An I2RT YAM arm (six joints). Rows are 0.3 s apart.
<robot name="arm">
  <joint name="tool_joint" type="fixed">
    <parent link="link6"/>
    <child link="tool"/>
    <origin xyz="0 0 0" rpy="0 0 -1.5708"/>
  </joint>
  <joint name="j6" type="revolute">
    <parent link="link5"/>
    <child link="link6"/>
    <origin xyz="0 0.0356 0.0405" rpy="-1.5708 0 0"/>
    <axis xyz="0 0 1"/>
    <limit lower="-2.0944" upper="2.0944"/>
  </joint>
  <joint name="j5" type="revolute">
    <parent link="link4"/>
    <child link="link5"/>
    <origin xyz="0.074 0.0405 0.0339" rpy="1.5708 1.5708 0"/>
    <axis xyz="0 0 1"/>
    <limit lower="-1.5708" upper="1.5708"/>
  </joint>
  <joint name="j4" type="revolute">
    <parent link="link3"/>
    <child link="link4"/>
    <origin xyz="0.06 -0.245 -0.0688" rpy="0 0 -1.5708"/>
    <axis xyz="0 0 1"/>
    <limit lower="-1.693" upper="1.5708"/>
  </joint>
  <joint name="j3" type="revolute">
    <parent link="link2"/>
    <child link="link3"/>
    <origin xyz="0 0.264 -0.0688" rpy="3.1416 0 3.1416"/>
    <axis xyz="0 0 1"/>
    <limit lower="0" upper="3.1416"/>
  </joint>
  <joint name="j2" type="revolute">
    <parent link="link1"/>
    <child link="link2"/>
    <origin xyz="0.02 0.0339 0.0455" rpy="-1.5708 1.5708 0"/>
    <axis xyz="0 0 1"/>
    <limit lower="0" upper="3.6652"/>
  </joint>
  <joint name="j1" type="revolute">
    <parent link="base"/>
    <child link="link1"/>
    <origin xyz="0 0 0.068"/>
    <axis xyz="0 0 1"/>
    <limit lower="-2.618" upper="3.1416"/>
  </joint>
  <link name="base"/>
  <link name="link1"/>
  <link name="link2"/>
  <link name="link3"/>
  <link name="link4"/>
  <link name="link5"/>
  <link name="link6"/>
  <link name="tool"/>
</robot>
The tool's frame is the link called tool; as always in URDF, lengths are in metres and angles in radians.
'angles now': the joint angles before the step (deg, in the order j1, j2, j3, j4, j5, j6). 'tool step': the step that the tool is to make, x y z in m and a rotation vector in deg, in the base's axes. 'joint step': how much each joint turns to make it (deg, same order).
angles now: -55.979, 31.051, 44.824, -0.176, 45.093, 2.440
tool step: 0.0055, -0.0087, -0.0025, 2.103, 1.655, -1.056
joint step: 0.069, 2.399, 0.370, -0.199, 1.057, -0.618
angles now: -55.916, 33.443, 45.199, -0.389, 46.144, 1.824
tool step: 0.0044, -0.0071, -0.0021, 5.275, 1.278, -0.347
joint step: -0.041, 2.635, 2.611, -6.992, 0.563, 2.663
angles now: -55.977, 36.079, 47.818, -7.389, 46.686, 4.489
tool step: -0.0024, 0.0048, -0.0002, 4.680, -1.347, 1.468
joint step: 0.048, -0.016, 3.027, -10.060, -1.366, 5.409
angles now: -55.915, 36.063, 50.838, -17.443, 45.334, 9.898
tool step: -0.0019, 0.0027, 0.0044, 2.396, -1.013, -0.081
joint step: -0.058, 0.659, 2.799, -5.754, -0.147, 3.092
